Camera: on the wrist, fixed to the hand. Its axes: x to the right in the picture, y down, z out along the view.
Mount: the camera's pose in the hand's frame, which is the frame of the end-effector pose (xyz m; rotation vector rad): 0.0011 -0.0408 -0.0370 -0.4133 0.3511 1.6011
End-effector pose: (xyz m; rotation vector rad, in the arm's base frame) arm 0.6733 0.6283 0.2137 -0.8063 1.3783 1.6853
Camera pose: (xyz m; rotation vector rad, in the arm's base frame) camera 0.7082 0.5959 0.1860 0.0049 -1.3654 -2.0055
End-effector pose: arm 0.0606 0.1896 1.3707 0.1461 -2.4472 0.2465
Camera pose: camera 0.0892 0.1577 1.4053 -1.8550 -1.6561 0.3580
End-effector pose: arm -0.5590 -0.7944 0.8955 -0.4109 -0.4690 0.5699
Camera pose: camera -0.5219 -0.8339 0.8856 -1.2686 0.2052 1.9083
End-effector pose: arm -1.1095 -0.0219 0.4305 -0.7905 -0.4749 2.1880
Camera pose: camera -1.0640 0.0087 0.4250 1.3695 0.0063 -1.9117
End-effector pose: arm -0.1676 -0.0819 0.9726 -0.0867 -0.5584 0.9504
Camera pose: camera -0.1186 -0.0988 0.9540 -1.1834 -0.2606 2.2743
